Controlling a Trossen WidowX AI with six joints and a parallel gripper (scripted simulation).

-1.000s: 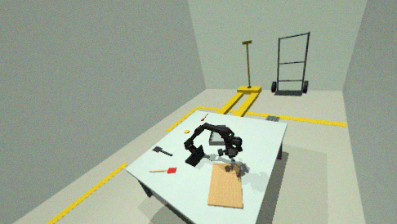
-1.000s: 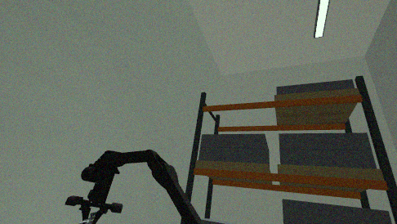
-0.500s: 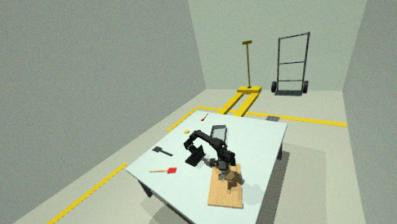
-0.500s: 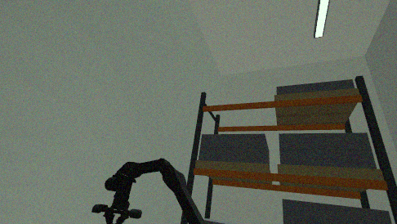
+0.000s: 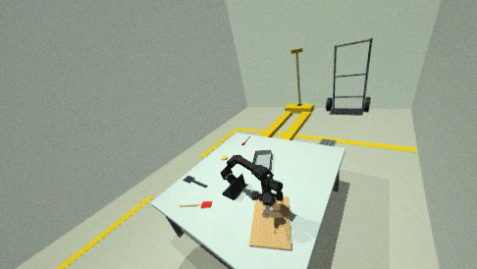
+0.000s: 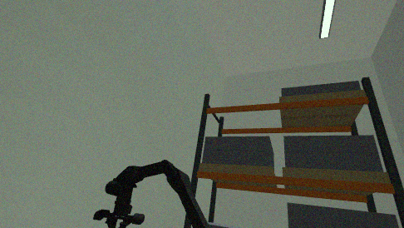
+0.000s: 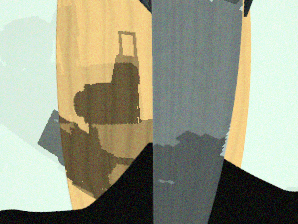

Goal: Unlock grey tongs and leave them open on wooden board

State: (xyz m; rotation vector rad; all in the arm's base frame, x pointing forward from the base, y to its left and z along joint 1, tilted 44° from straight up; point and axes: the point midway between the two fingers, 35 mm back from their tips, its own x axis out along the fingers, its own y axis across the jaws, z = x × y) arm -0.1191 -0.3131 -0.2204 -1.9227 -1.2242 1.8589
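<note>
My gripper tip is now 1 cm to the right of the wooden board and 12 cm above it. Round my gripper tip: red-headed tool (14 cm behind, 58 cm to the left, 12 cm below); grey roasting tin (50 cm ahead, 33 cm to the left, 10 cm below); black tool (4 cm ahead, 85 cm to the left, 12 cm below).
</note>
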